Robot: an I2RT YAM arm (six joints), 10 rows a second.
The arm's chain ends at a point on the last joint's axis. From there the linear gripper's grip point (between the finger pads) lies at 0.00 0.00 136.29 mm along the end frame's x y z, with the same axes.
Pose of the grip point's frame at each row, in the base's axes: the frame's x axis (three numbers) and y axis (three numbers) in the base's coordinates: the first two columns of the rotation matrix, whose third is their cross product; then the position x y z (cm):
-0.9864, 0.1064, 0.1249, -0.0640, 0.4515, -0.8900, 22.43, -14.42, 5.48
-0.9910, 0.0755, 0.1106, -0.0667, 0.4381, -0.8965, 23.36, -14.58, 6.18
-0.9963, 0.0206, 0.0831, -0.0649, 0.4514, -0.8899, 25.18, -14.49, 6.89
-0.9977, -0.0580, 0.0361, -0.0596, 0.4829, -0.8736, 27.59, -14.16, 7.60
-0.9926, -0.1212, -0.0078, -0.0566, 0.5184, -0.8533, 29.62, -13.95, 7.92
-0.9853, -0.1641, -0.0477, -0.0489, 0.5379, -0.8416, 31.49, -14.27, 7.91
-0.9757, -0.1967, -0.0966, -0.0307, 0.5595, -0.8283, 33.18, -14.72, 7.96
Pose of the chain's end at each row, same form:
-0.9864, 0.1064, 0.1249, -0.0640, 0.4515, -0.8900, 24.49, -2.35, 11.46
-0.9910, 0.0755, 0.1106, -0.0667, 0.4381, -0.8965, 24.94, -2.37, 12.03
-0.9963, 0.0206, 0.0831, -0.0649, 0.4514, -0.8899, 25.94, -2.33, 13.00
-0.9977, -0.0580, 0.0361, -0.0596, 0.4829, -0.8736, 27.14, -2.25, 14.21
-0.9926, -0.1212, -0.0078, -0.0566, 0.5184, -0.8533, 28.16, -2.41, 15.03
-0.9853, -0.1641, -0.0477, -0.0489, 0.5379, -0.8416, 29.26, -3.00, 15.24
-0.9757, -0.1967, -0.0966, -0.0307, 0.5595, -0.8283, 30.22, -3.75, 15.48

